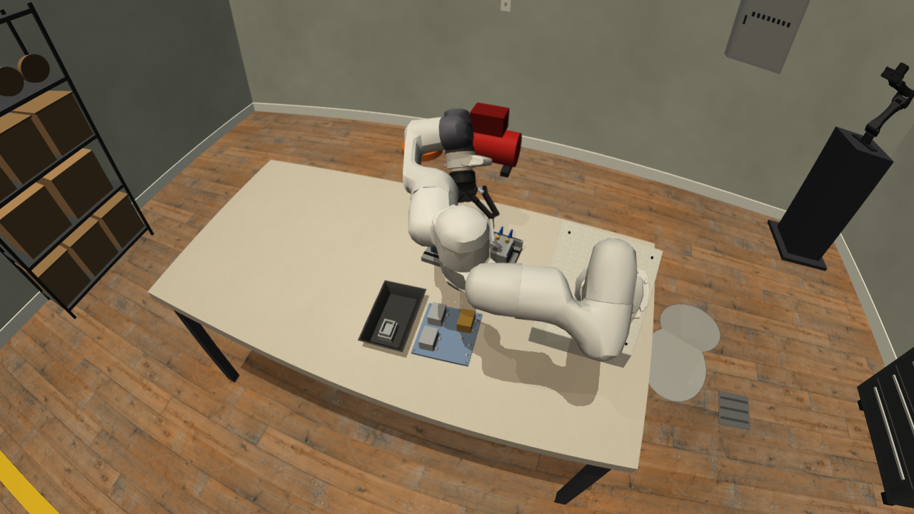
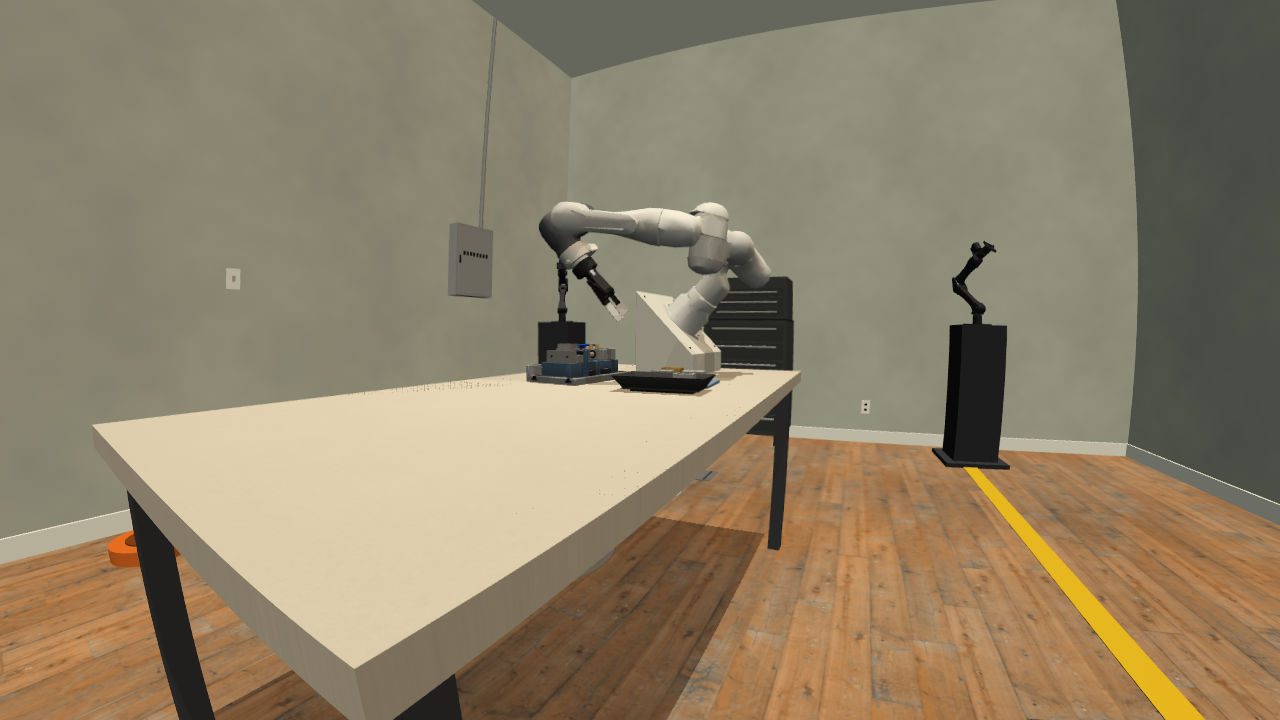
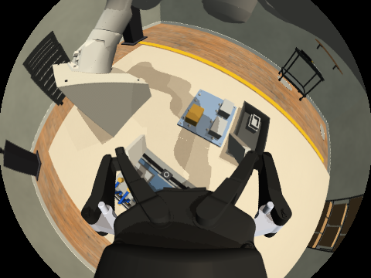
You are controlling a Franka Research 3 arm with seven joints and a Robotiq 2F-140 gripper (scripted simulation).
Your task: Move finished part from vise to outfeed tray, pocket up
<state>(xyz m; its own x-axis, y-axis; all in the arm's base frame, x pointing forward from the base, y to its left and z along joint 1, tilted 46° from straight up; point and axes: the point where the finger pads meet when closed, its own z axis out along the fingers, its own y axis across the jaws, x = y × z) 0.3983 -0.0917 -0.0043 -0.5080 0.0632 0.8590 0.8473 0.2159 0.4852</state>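
Now: the blue vise 10 mm ahead of my hand, 130 mm to the right of it and 170 mm below it. The rest, counted from my hand: grey actuator box: 80 mm behind, 120 mm to the right, 130 mm below; blue fixture plate: 200 mm to the left, 200 mm below; orange block: 40 mm behind, 150 mm to the left, 180 mm below.
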